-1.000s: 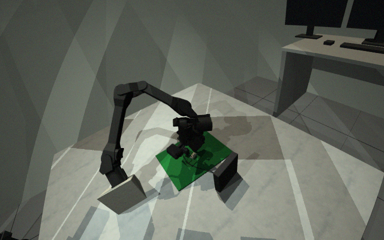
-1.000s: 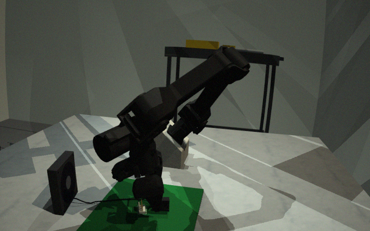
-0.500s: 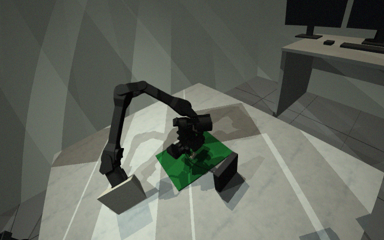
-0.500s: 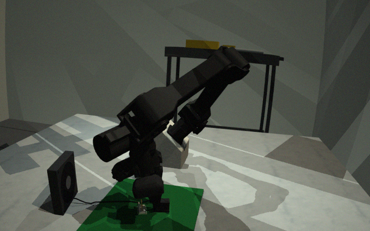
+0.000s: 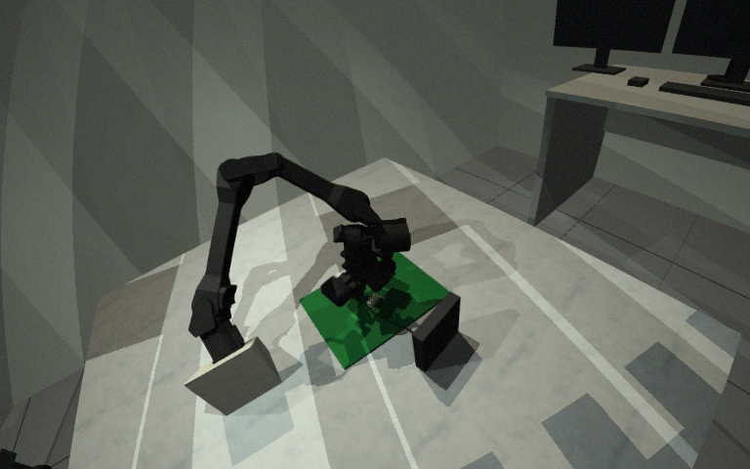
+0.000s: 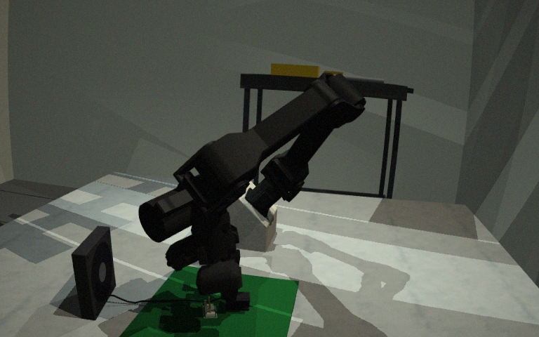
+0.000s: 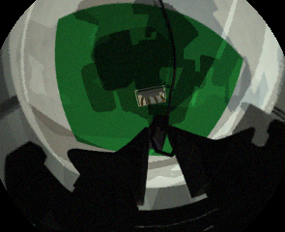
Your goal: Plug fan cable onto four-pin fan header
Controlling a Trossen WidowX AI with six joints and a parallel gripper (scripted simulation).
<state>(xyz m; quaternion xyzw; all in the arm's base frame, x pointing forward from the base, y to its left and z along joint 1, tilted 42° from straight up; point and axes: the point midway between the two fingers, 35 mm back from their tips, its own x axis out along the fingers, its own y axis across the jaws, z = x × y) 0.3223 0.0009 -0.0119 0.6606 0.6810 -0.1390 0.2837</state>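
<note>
My gripper tip is now 10 mm short of the header, 40 mm to the left of it and 20 mm above it. Also, from my gripper tip: black fan 30 mm ahead, 220 mm to the right, 30 mm above; then black plug 10 mm to the left; then green board 20 mm ahead, 20 mm to the right, 40 mm below.
</note>
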